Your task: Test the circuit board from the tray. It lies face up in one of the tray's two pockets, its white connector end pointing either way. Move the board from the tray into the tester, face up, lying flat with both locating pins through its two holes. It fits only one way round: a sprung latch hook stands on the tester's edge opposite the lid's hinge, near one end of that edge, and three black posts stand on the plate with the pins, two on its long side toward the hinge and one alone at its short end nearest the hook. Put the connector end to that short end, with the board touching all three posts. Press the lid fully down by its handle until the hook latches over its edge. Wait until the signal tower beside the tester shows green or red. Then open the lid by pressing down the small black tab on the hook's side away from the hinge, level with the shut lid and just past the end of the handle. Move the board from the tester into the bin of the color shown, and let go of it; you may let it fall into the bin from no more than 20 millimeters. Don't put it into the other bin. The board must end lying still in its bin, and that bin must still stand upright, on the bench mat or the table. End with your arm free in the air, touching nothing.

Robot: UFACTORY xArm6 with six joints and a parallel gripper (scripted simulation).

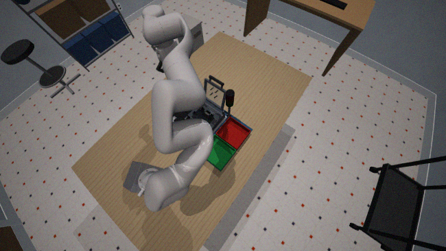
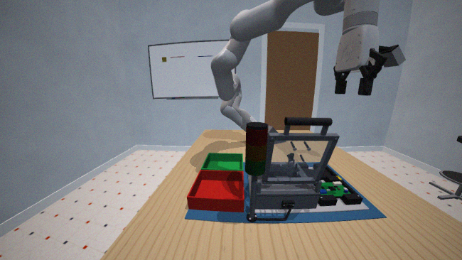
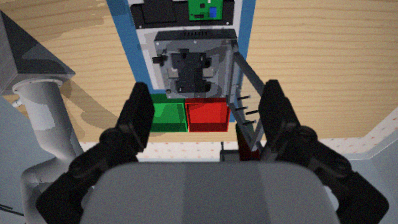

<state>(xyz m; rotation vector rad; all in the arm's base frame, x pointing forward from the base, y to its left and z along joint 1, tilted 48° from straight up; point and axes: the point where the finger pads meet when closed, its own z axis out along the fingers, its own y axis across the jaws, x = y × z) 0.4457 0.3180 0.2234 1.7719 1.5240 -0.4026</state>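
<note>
My gripper is now 310 mm above the green circuit board. The rest, counted from my hand: clear lid: 180 mm to the right, 150 mm below, 40 mm ahead; then black latch hook: 240 mm below, 120 mm behind, 80 mm to the right; then plate: 260 mm below, 150 mm to the right, 70 mm behind.
</note>
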